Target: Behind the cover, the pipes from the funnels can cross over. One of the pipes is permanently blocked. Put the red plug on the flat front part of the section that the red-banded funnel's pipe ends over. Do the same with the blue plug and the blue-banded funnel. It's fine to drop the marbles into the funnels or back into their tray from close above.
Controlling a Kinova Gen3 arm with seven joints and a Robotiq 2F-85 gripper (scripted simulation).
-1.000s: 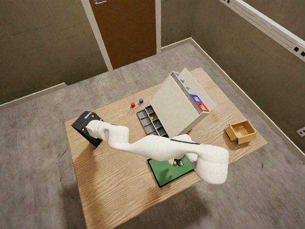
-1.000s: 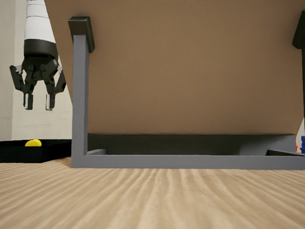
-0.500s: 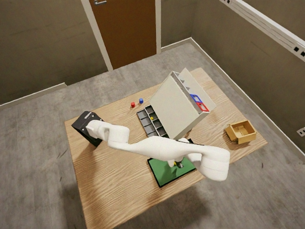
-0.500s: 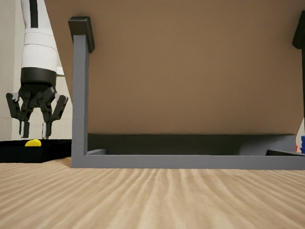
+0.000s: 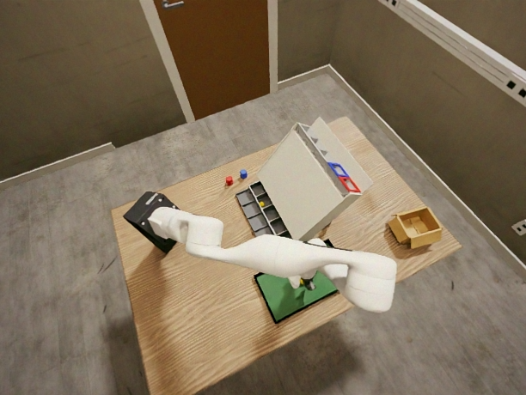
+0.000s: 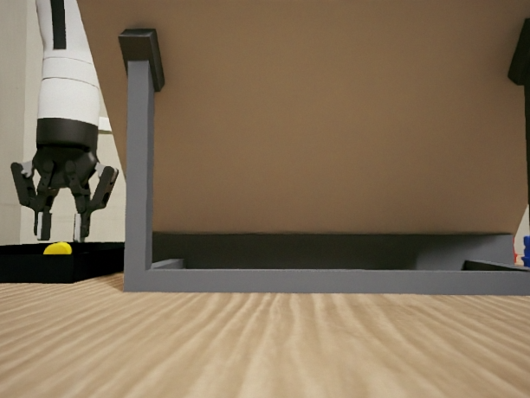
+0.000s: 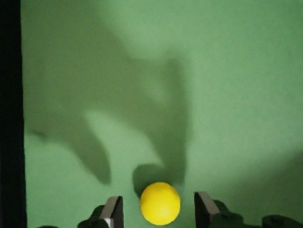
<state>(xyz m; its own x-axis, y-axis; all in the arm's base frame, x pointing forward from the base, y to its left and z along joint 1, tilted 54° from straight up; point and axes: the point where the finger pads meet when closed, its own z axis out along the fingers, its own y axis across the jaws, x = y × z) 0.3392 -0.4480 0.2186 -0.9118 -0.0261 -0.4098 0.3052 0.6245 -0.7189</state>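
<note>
The green marble tray is 1 cm ahead of my hand and 4 cm below it. Round my hand: cardboard box: 53 cm ahead, 20 cm to the right; then slanted cover: 23 cm ahead, 28 cm to the left, 16 cm above.
</note>
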